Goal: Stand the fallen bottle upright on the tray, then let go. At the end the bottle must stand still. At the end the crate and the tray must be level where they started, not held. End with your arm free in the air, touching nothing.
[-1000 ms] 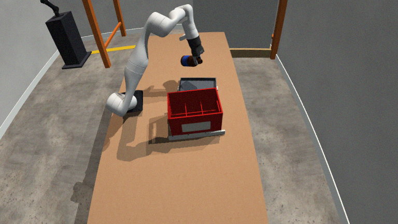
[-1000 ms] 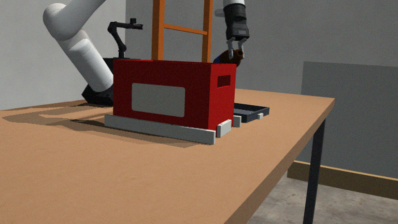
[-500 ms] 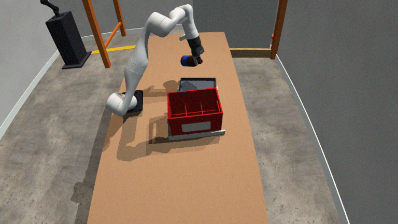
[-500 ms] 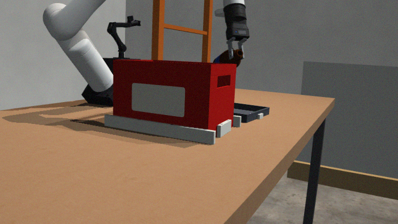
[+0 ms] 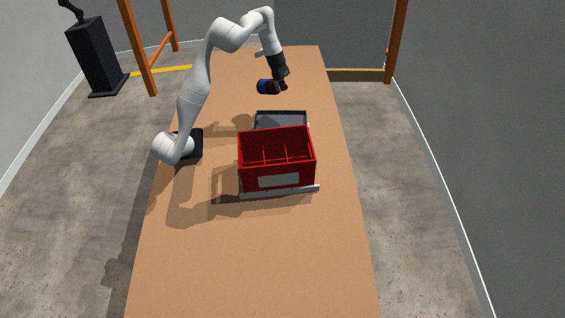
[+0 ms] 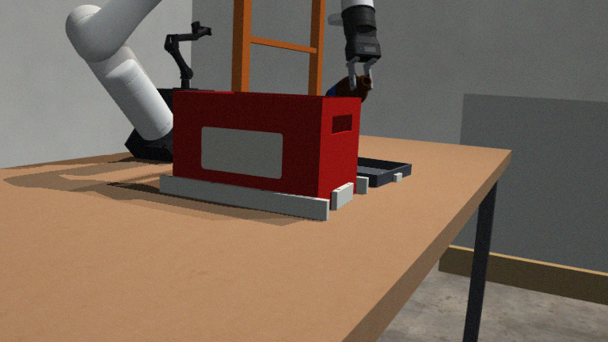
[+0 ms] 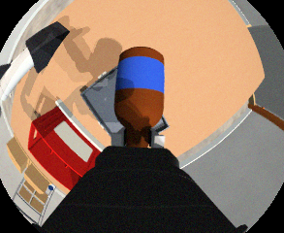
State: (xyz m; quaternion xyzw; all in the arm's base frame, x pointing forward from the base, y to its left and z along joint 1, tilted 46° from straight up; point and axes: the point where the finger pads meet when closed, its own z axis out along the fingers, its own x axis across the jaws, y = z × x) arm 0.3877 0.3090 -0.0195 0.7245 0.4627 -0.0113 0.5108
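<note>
The brown bottle lies 40 mm behind my hand, 30 mm to the left of it and 20 mm below it. Round my hand: dark grey tray (10 mm behind, 50 mm to the right, 190 mm below); red crate (20 mm behind, 330 mm to the right, 120 mm below).
</note>
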